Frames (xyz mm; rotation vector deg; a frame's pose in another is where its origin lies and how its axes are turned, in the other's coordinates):
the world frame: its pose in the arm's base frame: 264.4 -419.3 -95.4 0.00 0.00 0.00
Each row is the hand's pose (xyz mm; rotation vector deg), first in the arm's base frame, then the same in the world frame.
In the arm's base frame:
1: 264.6 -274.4 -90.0 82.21 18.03 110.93
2: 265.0 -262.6 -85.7 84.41 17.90 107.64
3: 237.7 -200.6 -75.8 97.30 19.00 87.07
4: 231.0 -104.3 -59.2 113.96 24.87 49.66
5: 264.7 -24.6 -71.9 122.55 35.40 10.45
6: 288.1 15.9 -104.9 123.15 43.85 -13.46
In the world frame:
1: 0.2 144.9 5.4 82.21 18.03 110.93
2: 0.6 156.7 9.7 84.41 17.90 107.64
3: -26.7 218.7 19.6 97.30 19.00 87.07
4: -33.4 315.0 36.2 113.96 24.87 49.66
5: 0.3 394.7 23.5 122.55 35.40 10.45
6: 23.7 435.2 -9.5 123.15 43.85 -13.46

